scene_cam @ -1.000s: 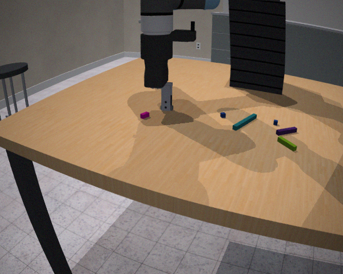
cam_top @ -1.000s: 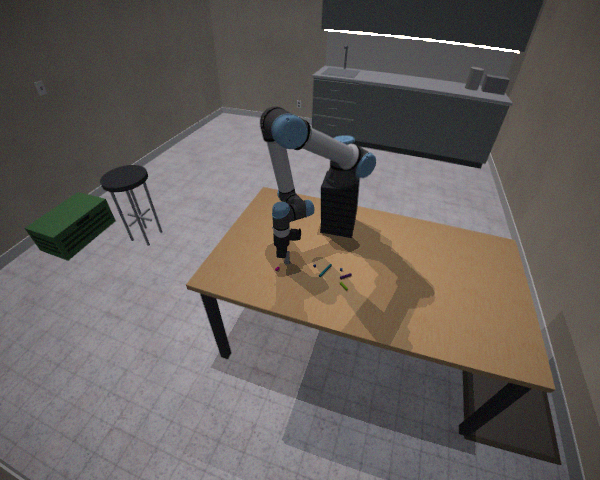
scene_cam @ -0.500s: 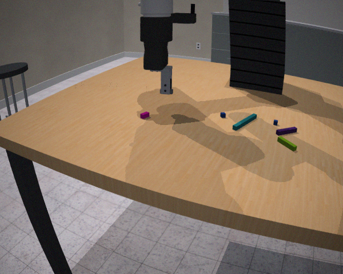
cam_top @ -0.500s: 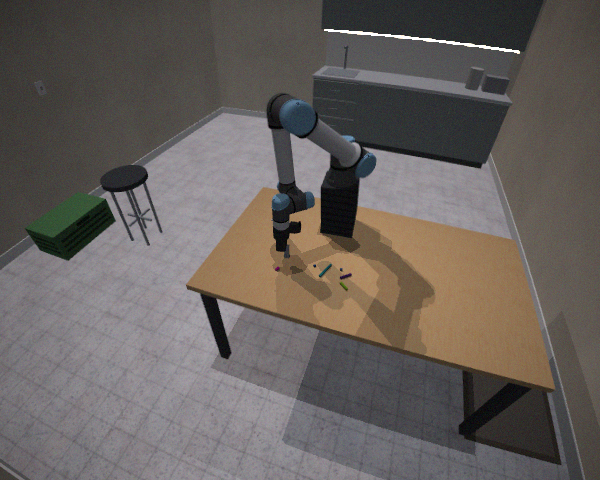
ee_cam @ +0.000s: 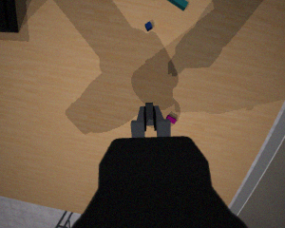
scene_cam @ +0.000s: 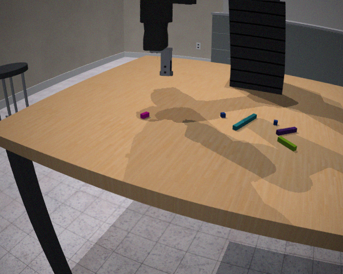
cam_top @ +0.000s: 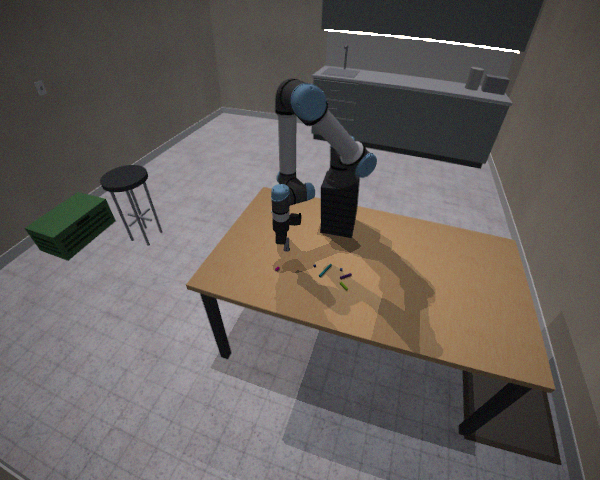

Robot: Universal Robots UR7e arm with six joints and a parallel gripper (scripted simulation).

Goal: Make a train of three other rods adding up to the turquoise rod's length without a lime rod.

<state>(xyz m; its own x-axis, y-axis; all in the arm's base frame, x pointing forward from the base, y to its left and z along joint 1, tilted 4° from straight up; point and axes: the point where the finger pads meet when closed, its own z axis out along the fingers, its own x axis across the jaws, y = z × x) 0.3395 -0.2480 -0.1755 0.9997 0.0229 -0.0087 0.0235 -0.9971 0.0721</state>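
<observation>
Now: the turquoise rod 3 cm ahead of my hand, 20 cm to the left of it and 11 cm below it. Round my hand: grey rod (1 cm below); purple rod (5 cm ahead, 30 cm to the left, 11 cm below); magenta rod (5 cm ahead, 4 cm to the right, 11 cm below).
</observation>
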